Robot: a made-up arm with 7 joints. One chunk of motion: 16 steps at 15 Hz.
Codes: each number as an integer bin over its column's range. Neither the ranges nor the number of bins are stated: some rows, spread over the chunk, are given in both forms.
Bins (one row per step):
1: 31 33 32 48 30 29 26
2: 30 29 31 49 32 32 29
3: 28 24 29 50 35 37 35
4: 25 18 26 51 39 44 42
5: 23 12 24 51 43 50 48
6: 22 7 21 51 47 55 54
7: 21 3 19 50 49 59 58
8: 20 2 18 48 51 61 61
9: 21 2 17 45 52 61 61
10: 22 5 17 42 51 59 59
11: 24 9 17 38 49 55 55
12: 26 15 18 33 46 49 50
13: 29 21 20 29 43 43 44
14: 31 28 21 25 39 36 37
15: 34 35 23 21 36 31 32
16: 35 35 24 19 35 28 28
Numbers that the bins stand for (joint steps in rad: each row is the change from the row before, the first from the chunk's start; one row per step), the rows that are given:
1: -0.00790 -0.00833 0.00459 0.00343 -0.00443 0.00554 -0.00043
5: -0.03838 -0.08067 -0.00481 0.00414 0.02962 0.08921 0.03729
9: -0.04600 -0.11511 -0.01303 0.00271 0.05319 0.13303 0.05957
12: -0.02695 -0.07033 -0.01186 -0.00014 0.03748 0.08522 0.04071
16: 0.00733 -0.00144 -0.00481 -0.00348 0.00867 0.00156 0.00300
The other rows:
2: -0.01171 -0.02211 0.00341 0.00367 0.00081 0.01749 0.00471
3: -0.01933 -0.03933 0.00106 0.00390 0.00867 0.03741 0.01500
4: -0.03076 -0.06000 -0.00246 0.00414 0.01914 0.06530 0.02700
6: -0.04219 -0.09789 -0.00833 0.00414 0.04010 0.10913 0.04757
7: -0.04600 -0.11167 -0.01068 0.00390 0.04533 0.12506 0.05443
8: -0.04981 -0.11511 -0.01186 0.00343 0.05057 0.13303 0.05957
10: -0.04219 -0.10478 -0.01303 0.00200 0.05057 0.12506 0.05614
11: -0.03457 -0.09100 -0.01303 0.00105 0.04533 0.10913 0.04929
13: -0.01552 -0.04967 -0.00951 -0.00110 0.02962 0.06132 0.03043
14: -0.00790 -0.02556 -0.00833 -0.00205 0.01914 0.03343 0.01843
15: 0.00352 -0.00144 -0.00598 -0.00300 0.01129 0.01351 0.00986

